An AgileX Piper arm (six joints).
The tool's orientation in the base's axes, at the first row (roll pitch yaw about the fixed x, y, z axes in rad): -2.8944 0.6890 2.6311
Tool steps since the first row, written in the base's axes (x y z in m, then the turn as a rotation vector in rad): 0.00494 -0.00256 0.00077 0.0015 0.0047 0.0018; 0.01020 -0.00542 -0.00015 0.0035 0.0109 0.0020; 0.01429 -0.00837 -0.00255 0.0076 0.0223 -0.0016; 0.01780 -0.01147 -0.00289 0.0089 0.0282 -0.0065; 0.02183 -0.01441 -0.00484 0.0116 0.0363 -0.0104; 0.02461 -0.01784 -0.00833 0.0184 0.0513 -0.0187; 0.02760 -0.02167 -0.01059 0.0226 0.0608 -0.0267; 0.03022 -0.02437 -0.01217 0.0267 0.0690 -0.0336; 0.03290 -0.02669 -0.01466 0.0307 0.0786 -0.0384
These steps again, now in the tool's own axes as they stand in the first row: -0.00478 0.00089 0.00281 -0.0004 0.0042 -0.0031; -0.00882 0.00207 0.00717 0.0005 0.0101 -0.0056; -0.01116 0.00275 0.01219 0.0043 0.0221 -0.0071; -0.01448 0.00256 0.01551 0.0088 0.0284 -0.0059; -0.01706 0.00312 0.02017 0.0125 0.0370 -0.0060; -0.01801 0.00284 0.02571 0.0188 0.0542 -0.0047; -0.02003 0.00214 0.03062 0.0247 0.0656 -0.0019; -0.02181 0.00195 0.03429 0.0294 0.0757 0.0008; -0.02290 0.00227 0.03847 0.0334 0.0865 0.0011
